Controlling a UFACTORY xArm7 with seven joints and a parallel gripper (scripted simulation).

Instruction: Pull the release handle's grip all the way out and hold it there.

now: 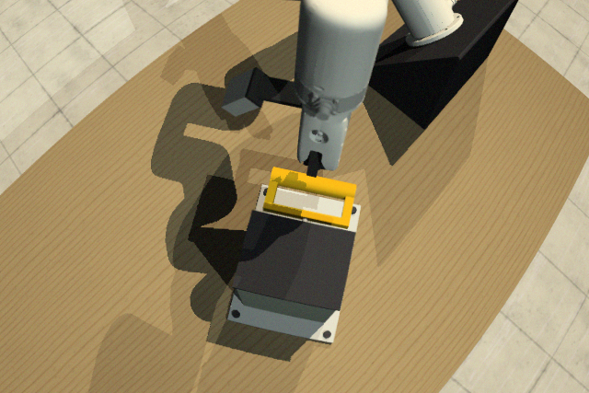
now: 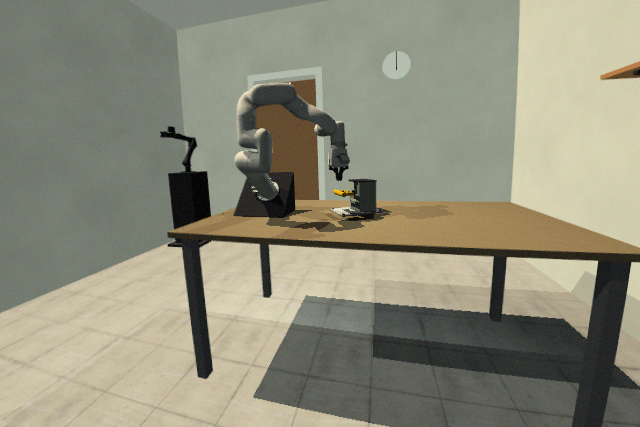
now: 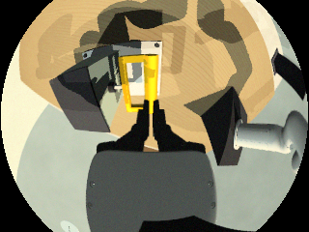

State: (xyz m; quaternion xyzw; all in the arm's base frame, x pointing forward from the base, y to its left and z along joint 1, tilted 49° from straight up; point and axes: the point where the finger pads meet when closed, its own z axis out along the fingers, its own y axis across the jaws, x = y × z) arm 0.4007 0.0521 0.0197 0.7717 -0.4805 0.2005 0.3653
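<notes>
My hand is 90 mm short of the base plate, 50 mm to the right of it and 190 mm above it.
</notes>
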